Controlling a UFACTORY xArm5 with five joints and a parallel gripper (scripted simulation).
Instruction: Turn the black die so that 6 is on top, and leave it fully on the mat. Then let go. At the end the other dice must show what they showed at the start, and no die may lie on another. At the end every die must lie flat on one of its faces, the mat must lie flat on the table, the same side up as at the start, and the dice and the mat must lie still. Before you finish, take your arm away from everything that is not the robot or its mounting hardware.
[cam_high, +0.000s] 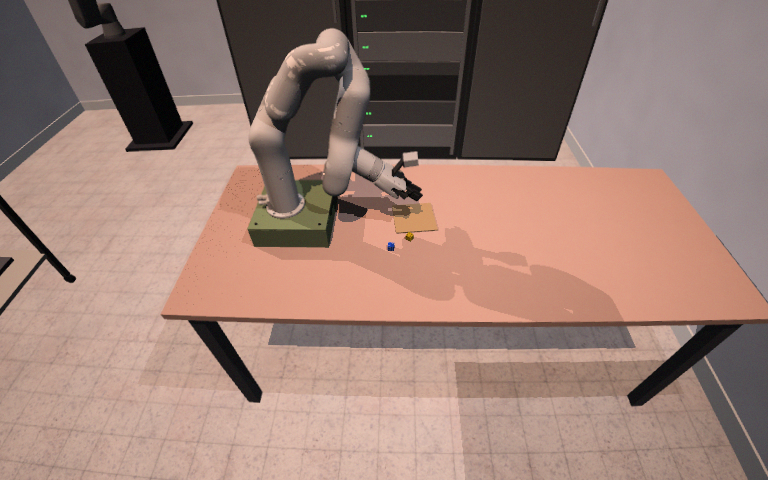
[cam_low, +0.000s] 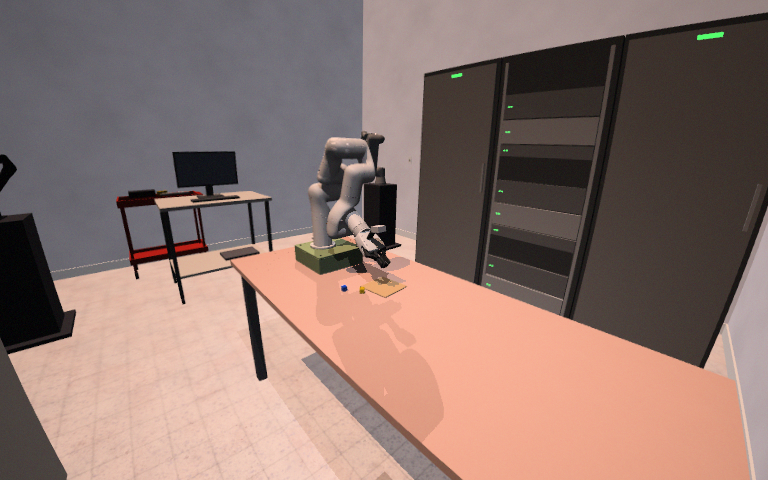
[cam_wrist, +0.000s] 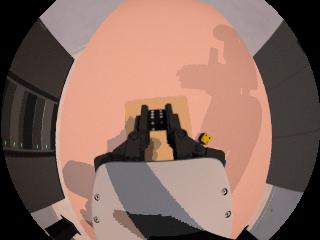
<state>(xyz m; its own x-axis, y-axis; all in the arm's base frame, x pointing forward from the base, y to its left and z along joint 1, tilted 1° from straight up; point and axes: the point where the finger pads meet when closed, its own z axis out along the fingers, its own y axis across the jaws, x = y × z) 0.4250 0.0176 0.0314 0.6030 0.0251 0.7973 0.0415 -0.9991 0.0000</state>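
My hand is 110 mm above the tan mat. The rest, counted from my hand: blue die 80 mm behind, 140 mm to the right, 100 mm below; then yellow die 20 mm behind, 100 mm to the right, 100 mm below; then black die 10 mm ahead, 10 mm below.
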